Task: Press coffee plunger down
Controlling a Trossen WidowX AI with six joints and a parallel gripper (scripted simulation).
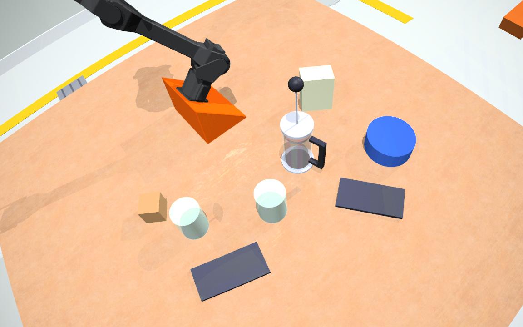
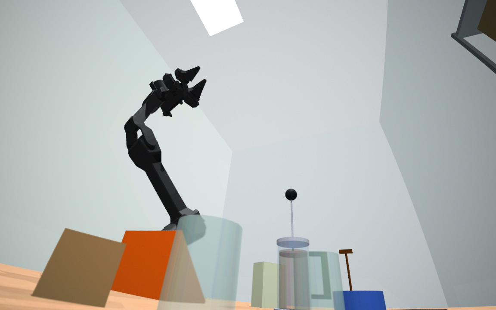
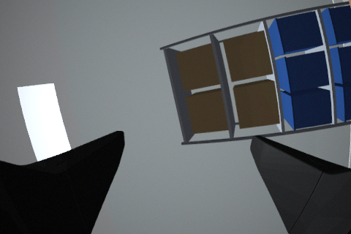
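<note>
My gripper tip is 29 cm short of the glass coffee press, 15 cm to the right of it and 57 cm above it. Also, from my gripper tip: cream box (18 cm ahead, 31 cm to the left, 64 cm below).
</note>
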